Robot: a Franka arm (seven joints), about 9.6 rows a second.
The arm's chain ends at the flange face. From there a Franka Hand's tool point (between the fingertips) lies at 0.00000 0.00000 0.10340 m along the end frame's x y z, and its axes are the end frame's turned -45 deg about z.
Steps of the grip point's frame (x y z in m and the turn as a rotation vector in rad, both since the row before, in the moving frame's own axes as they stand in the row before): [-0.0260, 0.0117, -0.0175, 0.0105, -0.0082, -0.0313]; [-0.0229, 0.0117, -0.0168, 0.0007, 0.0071, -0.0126]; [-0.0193, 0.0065, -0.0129, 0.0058, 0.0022, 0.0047]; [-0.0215, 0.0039, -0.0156, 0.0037, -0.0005, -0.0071]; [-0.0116, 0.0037, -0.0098, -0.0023, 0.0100, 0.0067]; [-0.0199, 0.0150, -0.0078, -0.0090, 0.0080, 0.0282]
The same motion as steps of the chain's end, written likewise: [-0.0087, 0.0268, -0.0175, 0.0016, -0.0132, -0.0313]; [-0.0084, 0.0250, -0.0168, 0.0055, 0.0045, -0.0126]; [-0.0088, 0.0188, -0.0129, 0.0057, -0.0025, 0.0047]; [-0.0121, 0.0182, -0.0156, 0.0023, -0.0030, -0.0071]; [-0.0065, 0.0114, -0.0098, 0.0054, 0.0087, 0.0067]; [-0.0047, 0.0246, -0.0078, -0.0007, 0.0120, 0.0282]
